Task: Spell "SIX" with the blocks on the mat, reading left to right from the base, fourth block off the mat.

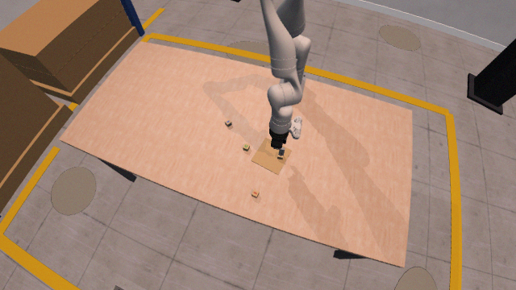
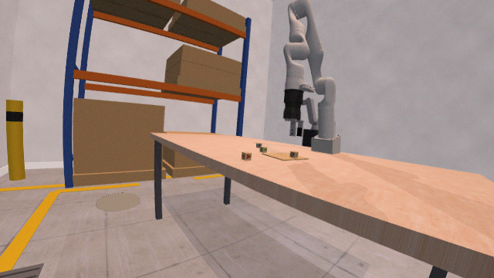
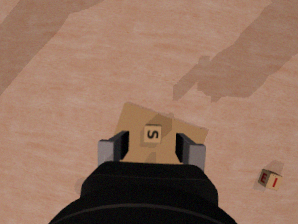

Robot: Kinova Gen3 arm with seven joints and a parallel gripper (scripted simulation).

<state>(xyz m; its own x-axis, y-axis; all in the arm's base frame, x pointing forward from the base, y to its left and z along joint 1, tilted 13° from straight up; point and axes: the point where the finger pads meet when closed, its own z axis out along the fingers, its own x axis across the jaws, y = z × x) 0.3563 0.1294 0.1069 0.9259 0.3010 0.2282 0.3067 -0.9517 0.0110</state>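
Right now my hand is 10 mm short of the tan mat, 40 mm to the left of it and 110 mm above it. The rest, counted from my hand: block: 210 mm ahead, 10 mm to the right, 90 mm below.
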